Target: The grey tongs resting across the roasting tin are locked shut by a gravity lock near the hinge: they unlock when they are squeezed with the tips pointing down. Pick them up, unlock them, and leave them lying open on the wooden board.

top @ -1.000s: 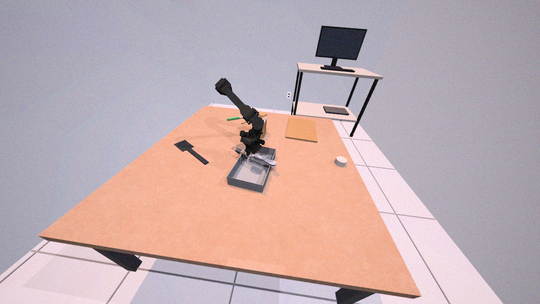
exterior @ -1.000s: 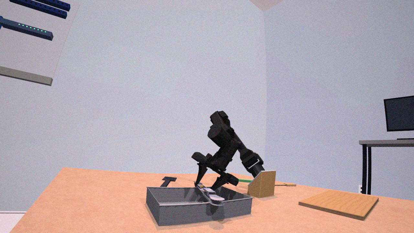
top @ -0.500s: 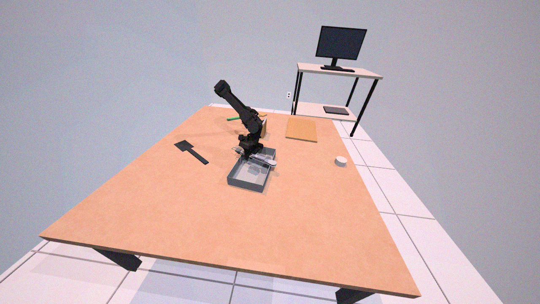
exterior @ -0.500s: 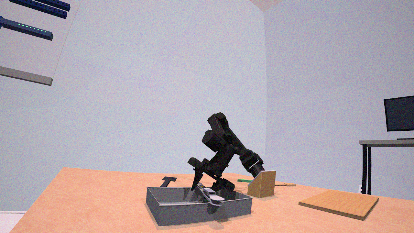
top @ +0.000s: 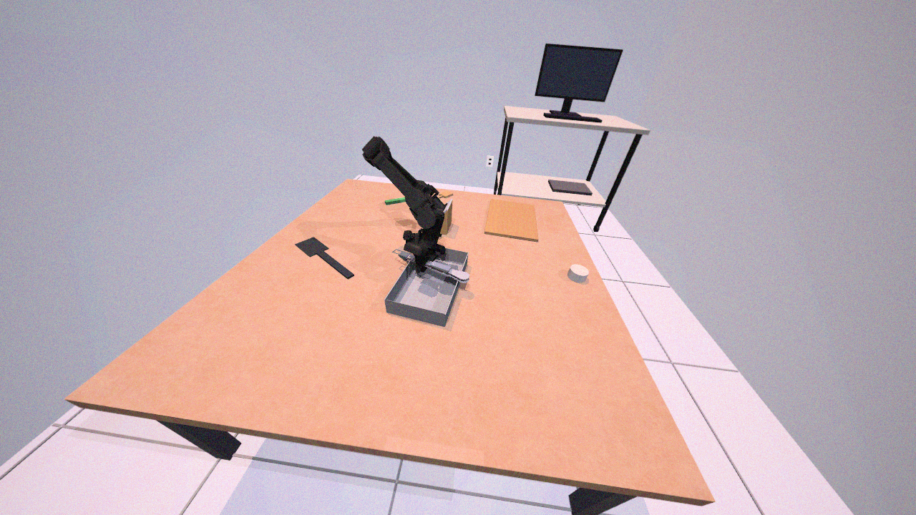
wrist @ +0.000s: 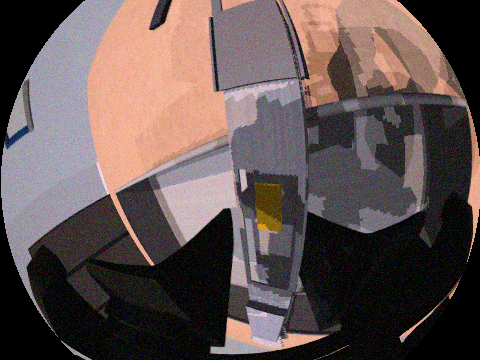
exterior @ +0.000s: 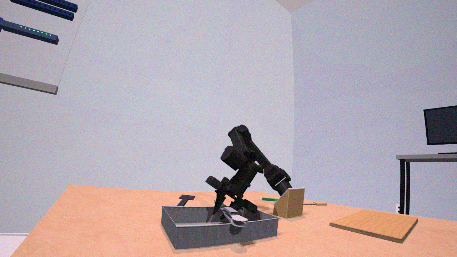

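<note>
My gripper tip is now 5 cm to the right of the roasting tin and 2 cm short of it. The rest, counted from my gripper tip: small white cylinder: 55 cm to the left, 19 cm behind, 1 cm below; yellow lock mark: 3 cm behind, 3 cm above, 2 cm to the right; black spatula: 39 cm to the right, 3 cm below, 2 cm behind.
</note>
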